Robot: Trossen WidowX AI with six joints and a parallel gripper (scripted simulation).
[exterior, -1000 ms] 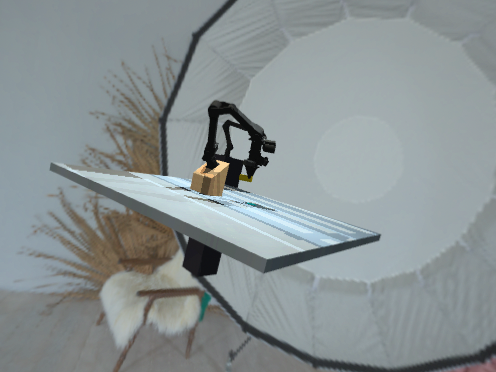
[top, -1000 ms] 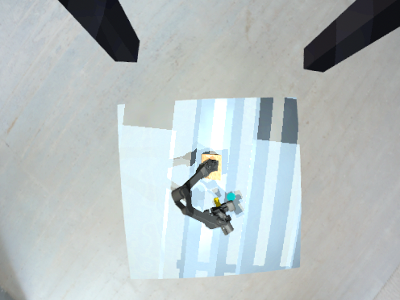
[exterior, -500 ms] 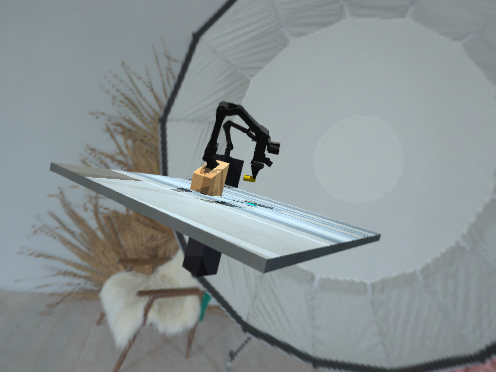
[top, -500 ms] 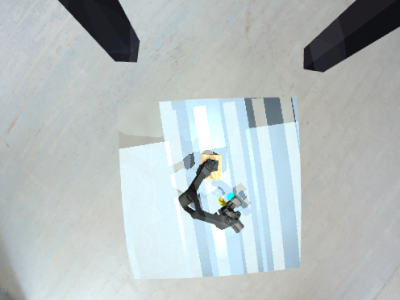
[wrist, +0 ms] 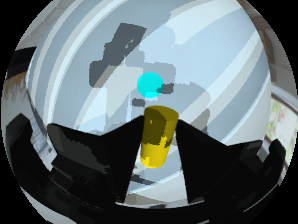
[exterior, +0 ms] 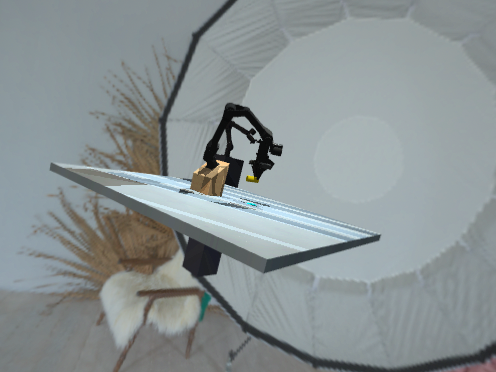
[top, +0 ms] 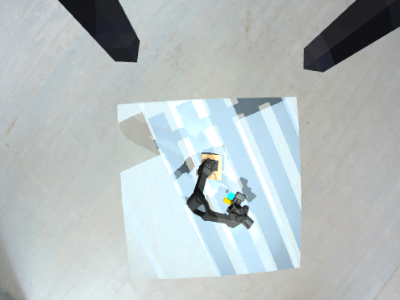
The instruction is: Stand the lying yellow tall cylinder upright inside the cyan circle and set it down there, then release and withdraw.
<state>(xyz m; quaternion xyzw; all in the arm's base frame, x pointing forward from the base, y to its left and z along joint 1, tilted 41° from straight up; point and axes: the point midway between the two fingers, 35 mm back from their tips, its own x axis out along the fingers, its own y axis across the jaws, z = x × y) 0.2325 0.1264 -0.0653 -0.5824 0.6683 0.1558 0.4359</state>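
My gripper tip is 1 cm past the cyan circle, 2 cm to the right of it and 15 cm above it. From my gripper tip the other things lie so: yellow tall cylinder (1 cm behind, 2 cm to the right).
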